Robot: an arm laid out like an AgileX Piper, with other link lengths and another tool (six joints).
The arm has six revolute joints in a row. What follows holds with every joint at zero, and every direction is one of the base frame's.
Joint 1 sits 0.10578 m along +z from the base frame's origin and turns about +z.
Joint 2 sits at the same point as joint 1 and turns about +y.
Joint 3 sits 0.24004 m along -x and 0.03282 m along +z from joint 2 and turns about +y.
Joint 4 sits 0.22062 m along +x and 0.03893 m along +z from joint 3 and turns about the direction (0.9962, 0, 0.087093).
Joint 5 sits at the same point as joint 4 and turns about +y.
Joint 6 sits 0.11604 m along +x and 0.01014 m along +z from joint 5 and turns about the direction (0.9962, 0, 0.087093).
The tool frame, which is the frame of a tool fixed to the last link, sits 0.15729 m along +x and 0.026 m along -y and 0.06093 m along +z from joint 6; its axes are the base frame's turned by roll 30.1, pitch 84.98 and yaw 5.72 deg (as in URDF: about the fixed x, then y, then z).
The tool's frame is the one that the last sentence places.
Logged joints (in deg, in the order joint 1, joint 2, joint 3, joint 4, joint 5, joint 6), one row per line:
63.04, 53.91, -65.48, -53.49, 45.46, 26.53
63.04, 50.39, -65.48, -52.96, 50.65, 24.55
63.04, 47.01, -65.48, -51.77, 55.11, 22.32
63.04, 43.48, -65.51, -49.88, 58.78, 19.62
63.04, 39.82, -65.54, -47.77, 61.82, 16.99
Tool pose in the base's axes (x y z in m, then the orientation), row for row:
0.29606, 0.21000, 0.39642, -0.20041, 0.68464, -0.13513, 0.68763
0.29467, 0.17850, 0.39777, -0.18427, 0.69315, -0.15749, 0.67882
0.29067, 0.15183, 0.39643, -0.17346, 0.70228, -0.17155, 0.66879
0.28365, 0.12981, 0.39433, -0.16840, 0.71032, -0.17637, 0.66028
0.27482, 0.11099, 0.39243, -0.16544, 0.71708, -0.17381, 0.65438
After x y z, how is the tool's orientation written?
As a quaternion, x y z w.
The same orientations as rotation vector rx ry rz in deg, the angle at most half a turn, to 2 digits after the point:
-25.70, 87.80, -17.33
-23.71, 89.20, -20.27
-22.41, 90.73, -22.16
-21.83, 92.08, -22.86
-21.50, 93.18, -22.58

